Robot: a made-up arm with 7 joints. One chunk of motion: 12 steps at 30 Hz.
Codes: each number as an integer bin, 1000 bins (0 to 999) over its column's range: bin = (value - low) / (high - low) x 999, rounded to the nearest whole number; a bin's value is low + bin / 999 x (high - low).
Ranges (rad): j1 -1.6..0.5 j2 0..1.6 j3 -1.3..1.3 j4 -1.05..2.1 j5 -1.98..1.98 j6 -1.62..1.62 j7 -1.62..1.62
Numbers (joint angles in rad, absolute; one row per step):
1: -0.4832 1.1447 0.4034 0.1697 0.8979 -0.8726 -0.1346
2: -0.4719 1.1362 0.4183 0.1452 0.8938 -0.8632 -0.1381
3: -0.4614 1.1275 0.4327 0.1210 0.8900 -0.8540 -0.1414
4: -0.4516 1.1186 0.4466 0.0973 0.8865 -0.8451 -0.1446
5: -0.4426 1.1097 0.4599 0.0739 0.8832 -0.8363 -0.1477
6: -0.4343 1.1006 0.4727 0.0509 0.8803 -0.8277 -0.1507
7: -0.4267 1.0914 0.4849 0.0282 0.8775 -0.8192 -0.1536
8: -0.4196 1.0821 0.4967 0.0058 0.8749 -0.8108 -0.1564
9: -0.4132 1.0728 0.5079 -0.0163 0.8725 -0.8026 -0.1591
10: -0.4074 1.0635 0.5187 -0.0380 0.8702 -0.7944 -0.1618
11: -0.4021 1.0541 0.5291 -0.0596 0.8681 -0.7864 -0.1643
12: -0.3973 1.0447 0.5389 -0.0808 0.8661 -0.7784 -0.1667
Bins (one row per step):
1: 531 715 654 387 726 230 458
2: 537 709 660 379 725 233 457
3: 542 704 666 371 724 236 456
4: 546 698 671 364 723 239 455
5: 551 693 676 356 722 242 454
6: 555 687 681 349 722 244 453
7: 558 681 686 342 721 247 452
8: 562 676 690 335 720 250 451
9: 565 670 695 328 720 252 450
10: 567 664 699 321 719 255 450
11: 570 658 703 314 718 257 449
12: 572 652 707 307 718 259 448

